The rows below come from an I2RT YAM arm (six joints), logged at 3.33 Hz.
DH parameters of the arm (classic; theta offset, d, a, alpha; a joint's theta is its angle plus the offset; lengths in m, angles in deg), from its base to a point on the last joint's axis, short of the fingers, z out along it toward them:
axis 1: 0 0.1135 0.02 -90
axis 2: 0 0 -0.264 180
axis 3: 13.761 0 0.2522 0
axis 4: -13.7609 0 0.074 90
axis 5: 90 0 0 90
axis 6: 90 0.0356 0 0
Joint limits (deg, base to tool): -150..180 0..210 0..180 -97..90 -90..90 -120..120
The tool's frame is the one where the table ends.
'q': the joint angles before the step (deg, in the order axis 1, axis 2, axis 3, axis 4, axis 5, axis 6). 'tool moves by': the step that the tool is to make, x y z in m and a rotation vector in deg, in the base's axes. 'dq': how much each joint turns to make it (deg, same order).
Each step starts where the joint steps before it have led.
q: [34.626 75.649 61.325 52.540 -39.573 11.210]
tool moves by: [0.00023 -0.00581 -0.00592 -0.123 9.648 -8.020]
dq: [0.002 -3.167 -1.309 -9.924 9.652 -0.067]
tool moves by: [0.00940 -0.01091 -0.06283 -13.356 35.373 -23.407]
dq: [0.000 -3.777 -2.233 -37.556 24.381 4.078]
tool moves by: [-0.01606 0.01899 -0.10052 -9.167 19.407 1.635]
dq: [5.279 3.627 -12.031 -4.949 2.189 5.264]
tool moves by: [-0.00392 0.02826 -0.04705 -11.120 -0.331 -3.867]
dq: [6.142 8.498 -2.123 3.363 12.833 -2.229]
